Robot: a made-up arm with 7 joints. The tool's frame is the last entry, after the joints. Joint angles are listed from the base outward. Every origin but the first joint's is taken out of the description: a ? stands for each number. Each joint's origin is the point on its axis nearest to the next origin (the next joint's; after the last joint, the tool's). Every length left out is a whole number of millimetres.
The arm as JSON. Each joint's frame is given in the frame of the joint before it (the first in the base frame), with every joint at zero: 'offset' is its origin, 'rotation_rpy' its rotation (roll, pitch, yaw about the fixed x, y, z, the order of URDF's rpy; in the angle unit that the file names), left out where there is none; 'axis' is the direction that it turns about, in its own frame. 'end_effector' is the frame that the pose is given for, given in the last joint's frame.
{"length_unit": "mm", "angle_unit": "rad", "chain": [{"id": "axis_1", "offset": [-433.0, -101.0, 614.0], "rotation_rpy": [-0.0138, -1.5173, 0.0], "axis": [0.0, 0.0, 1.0]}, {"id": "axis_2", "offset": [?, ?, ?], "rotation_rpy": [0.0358, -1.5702, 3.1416], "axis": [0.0, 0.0, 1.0]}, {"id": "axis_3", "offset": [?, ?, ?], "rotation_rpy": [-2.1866, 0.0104, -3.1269], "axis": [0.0, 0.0, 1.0]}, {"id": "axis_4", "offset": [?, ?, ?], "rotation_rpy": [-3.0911, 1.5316, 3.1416], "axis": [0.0, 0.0, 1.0]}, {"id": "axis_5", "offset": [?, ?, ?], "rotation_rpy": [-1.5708, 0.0, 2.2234], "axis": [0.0, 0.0, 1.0]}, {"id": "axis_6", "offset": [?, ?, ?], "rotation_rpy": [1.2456, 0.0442, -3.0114], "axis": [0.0, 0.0, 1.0]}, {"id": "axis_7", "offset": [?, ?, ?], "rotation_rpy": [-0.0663, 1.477, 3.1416], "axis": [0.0, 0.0, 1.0]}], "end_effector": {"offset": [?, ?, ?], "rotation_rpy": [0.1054, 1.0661, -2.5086]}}
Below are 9 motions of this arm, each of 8 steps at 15 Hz.
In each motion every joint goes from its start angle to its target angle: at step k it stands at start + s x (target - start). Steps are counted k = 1, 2, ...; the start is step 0. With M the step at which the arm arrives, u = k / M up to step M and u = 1 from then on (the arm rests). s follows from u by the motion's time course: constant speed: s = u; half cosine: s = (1 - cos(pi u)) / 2; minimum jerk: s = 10 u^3 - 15 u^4 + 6 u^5.
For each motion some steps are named. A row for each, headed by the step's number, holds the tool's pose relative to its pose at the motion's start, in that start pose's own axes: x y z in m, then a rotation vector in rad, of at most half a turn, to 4 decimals.
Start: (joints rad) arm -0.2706 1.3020 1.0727 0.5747 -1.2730 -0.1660 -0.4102
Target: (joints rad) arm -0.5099 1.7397 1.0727 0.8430 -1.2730 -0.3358 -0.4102
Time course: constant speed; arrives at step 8
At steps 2, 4, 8:
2: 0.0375 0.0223 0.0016 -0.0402 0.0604 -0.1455
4: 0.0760 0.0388 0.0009 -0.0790 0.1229 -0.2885
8: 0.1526 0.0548 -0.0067 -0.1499 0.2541 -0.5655

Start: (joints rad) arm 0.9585 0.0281 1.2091 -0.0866 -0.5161 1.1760 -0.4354
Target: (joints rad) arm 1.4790 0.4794 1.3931 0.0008 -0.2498 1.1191 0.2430
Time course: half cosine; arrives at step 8
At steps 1, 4, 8:
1: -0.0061 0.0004 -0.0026 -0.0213 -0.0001 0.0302
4: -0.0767 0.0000 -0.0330 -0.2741 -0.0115 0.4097
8: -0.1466 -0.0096 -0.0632 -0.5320 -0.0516 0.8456

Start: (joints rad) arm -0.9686 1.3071 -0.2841 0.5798 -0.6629 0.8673 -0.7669
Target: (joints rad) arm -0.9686 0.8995 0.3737 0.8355 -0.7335 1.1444 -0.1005
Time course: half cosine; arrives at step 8
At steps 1, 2, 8:
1: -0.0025 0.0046 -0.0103 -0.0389 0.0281 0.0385
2: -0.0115 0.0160 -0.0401 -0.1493 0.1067 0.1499
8: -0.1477 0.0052 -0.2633 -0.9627 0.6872 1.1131

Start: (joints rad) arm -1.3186 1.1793 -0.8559 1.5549 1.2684 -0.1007 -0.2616
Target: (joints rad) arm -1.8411 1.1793 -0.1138 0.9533 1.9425 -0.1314 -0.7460
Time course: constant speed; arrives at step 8
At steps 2, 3, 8:
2: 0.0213 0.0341 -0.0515 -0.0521 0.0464 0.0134
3: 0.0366 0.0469 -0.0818 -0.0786 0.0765 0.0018
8: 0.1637 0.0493 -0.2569 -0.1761 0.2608 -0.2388

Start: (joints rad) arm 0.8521 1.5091 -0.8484 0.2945 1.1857 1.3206 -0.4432
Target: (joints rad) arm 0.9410 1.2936 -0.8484 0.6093 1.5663 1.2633 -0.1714
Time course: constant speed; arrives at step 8
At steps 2, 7, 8:
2: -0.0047 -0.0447 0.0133 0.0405 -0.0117 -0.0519
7: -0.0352 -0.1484 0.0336 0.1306 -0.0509 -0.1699
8: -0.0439 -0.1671 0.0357 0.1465 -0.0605 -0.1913

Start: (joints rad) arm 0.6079 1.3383 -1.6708 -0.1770 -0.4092 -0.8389 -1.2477
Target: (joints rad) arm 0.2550 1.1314 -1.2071 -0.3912 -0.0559 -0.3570 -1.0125
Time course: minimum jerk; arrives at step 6
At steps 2, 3, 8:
2: -0.0195 -0.0207 0.0290 -0.0250 0.2092 0.2045
3: -0.0489 -0.0583 0.0701 -0.0578 0.4736 0.5104
8: -0.0986 -0.1481 0.1383 -0.1303 0.8638 1.0810

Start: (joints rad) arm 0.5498 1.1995 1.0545 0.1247 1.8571 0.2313 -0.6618
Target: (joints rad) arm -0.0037 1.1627 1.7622 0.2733 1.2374 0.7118 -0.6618
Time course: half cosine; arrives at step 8
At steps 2, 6, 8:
2: -0.0010 -0.0101 0.0337 0.0802 -0.0696 0.0309
6: -0.0241 -0.0530 0.1545 0.3804 -0.3830 0.1675
8: -0.0307 -0.0579 0.1722 0.4239 -0.4387 0.1934

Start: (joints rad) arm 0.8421 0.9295 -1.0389 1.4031 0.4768 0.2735 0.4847
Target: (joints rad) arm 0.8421 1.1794 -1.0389 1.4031 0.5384 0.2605 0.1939
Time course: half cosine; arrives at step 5
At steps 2, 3, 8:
2: 0.0077 -0.0182 -0.0243 0.1823 0.0312 -0.0485
3: 0.0139 -0.0327 -0.0473 0.3442 0.0622 -0.0945
8: 0.0200 -0.0470 -0.0743 0.5237 0.1003 -0.1488

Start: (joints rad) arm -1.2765 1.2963 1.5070 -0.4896 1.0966 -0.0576 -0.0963
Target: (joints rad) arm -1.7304 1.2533 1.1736 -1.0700 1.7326 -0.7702 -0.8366
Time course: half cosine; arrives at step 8
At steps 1, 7, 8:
1: 0.0036 0.0015 0.0054 0.0114 0.0034 -0.0273
7: 0.1322 -0.0071 0.0932 0.1225 -0.0542 -0.9132
8: 0.1393 -0.0112 0.0950 0.1209 -0.0643 -0.9575

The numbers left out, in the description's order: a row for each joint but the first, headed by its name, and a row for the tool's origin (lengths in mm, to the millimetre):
axis_2: -255.0 -95.0 0.0
axis_3: -40.0 66.0 0.0
axis_4: 115.0 -2.0 0.0
axis_5: -240.0 -179.0 0.0
axis_6: -61.0 266.0 0.0
axis_7: -9.0 45.0 0.0
tool: 21.0 -2.0 0.0

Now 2 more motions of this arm.
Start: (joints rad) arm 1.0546 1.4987 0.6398 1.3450 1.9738 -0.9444 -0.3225
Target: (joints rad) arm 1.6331 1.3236 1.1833 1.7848 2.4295 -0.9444 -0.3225
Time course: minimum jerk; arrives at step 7
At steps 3, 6, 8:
3: 0.1246 -0.1251 -0.0523 0.0480 0.3186 -0.2126
6: 0.1482 -0.4137 -0.1376 0.2625 0.6507 -0.5863
8: 0.1443 -0.4248 -0.1394 0.2727 0.6575 -0.6008

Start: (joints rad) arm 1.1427 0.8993 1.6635 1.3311 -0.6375 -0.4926 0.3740
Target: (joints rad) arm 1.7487 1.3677 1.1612 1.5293 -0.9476 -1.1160 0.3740
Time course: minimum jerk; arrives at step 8
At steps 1, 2, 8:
1: 0.0002 -0.0032 -0.0015 0.0091 0.0051 -0.0139
2: 0.0012 -0.0206 -0.0106 0.0597 0.0341 -0.0855
8: 0.0176 -0.1673 -0.1633 0.5540 0.4065 -0.4150

